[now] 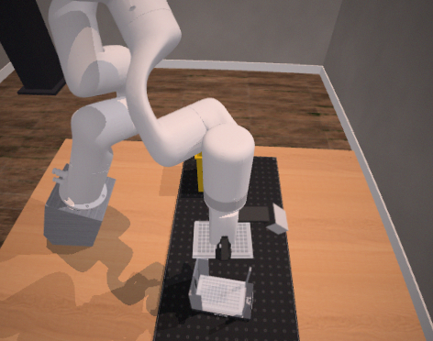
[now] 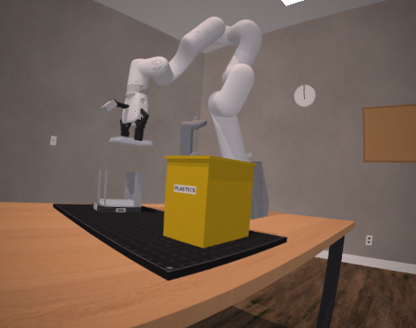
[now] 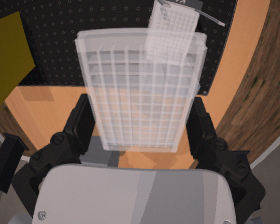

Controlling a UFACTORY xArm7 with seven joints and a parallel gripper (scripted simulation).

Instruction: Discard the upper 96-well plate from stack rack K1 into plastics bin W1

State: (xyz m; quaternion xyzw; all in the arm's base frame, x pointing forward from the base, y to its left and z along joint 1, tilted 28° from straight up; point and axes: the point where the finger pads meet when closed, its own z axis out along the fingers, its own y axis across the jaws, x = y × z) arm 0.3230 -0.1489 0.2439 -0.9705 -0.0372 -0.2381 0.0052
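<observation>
Now: hand 37 cm to the right of the yellow plastics bin W1, 16 cm above it and 2 cm past it.
</observation>
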